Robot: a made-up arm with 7 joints.
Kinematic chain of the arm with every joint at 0, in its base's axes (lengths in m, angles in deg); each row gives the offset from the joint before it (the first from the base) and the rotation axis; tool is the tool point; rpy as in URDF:
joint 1: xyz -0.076 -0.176 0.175 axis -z
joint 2: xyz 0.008 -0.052 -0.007 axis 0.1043 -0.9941 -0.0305
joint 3: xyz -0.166 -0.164 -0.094 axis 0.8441 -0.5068 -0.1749
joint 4: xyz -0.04 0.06 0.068 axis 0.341 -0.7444 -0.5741
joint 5: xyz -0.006 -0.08 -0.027 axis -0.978 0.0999 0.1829
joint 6: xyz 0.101 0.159 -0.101 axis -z
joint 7: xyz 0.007 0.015 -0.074 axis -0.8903 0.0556 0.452
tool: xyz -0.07 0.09 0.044 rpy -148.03 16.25 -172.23
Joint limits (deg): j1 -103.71..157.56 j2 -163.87..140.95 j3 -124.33..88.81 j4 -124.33..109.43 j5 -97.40..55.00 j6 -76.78..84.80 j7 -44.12..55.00
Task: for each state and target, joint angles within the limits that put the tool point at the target. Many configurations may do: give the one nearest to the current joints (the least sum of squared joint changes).
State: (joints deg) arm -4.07 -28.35 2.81 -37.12 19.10 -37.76 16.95
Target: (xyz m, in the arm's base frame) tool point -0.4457 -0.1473 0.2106
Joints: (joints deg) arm 17.22 -37.54 10.39 -31.11 3.05 -31.04 12.41
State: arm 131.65 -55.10 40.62 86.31 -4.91 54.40 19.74
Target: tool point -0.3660 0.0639 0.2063
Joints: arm 150.63 -61.13 44.87 89.94 21.78 62.51 22.84
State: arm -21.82 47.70 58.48 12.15 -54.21 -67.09 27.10
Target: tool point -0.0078 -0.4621 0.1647
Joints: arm -64.04 22.06 67.98 27.24 -60.52 -70.74 33.57
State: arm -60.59 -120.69 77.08 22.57 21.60 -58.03 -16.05
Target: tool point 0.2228 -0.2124 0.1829
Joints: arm -35.61 -139.93 88.81 56.48 4.71 -35.90 -20.09
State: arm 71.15 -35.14 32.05 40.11 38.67 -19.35 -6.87
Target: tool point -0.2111 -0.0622 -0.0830
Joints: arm 74.52 -15.29 19.70 32.20 55.00 -14.66 1.85
